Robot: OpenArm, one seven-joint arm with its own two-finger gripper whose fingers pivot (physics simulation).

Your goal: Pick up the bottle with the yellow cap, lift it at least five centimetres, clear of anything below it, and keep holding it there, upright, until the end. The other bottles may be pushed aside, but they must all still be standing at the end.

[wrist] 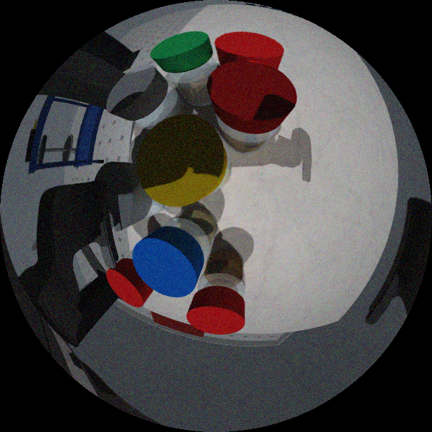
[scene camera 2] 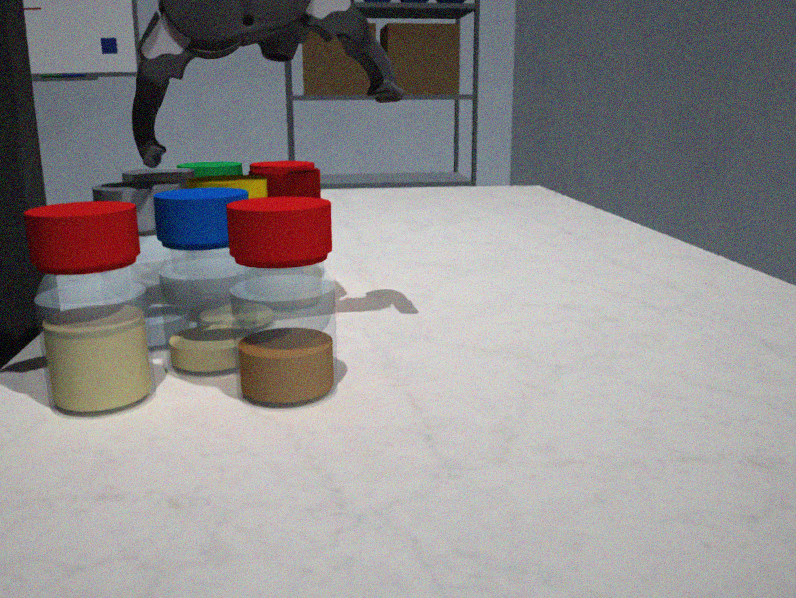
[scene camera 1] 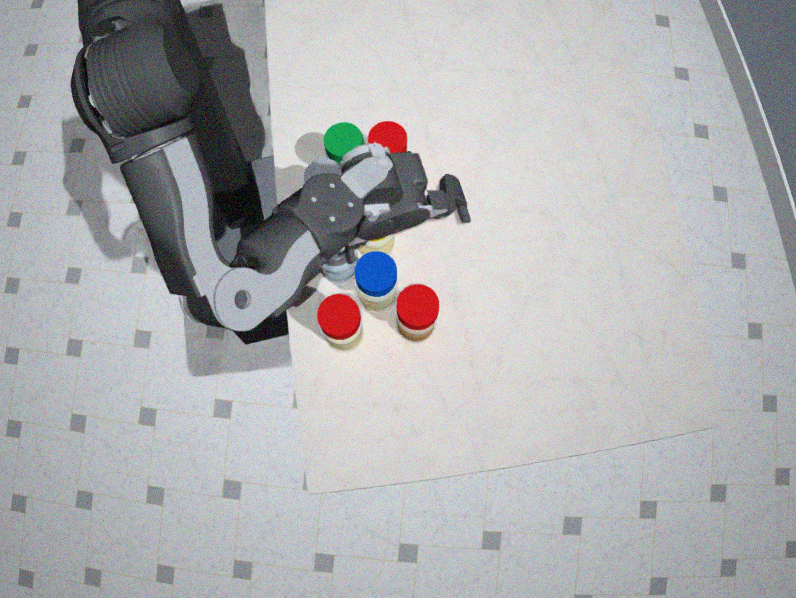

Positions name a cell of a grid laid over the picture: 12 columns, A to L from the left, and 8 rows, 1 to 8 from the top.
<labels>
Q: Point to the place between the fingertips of my gripper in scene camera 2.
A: At E2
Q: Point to a grey-capped bottle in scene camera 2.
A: At C3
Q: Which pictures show the blue-capped bottle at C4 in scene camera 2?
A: The wrist view, scene camera 2 and scene camera 1: all of them.
</labels>
